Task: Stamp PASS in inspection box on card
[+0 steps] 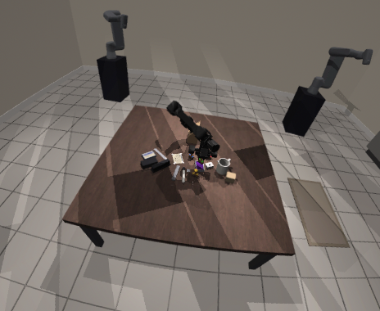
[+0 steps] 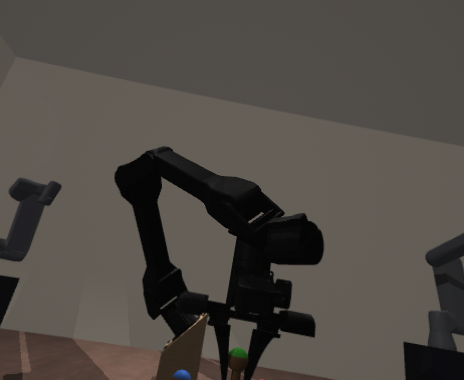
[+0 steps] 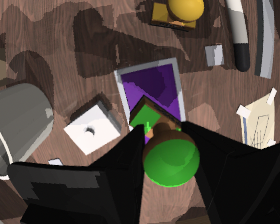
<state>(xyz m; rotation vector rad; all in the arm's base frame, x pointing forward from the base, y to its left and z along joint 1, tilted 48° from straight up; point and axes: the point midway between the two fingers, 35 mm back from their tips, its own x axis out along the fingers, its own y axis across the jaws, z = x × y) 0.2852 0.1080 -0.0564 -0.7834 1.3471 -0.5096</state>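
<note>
My gripper tip is 70 mm above the purple ink pad. From my gripper tip the other things lie so: yellow stamp 90 mm ahead, 50 mm below, 10 mm to the right; then blue stamp 80 mm to the right, 80 mm behind, 50 mm below; then PASS stamp right at my gripper tip.
</note>
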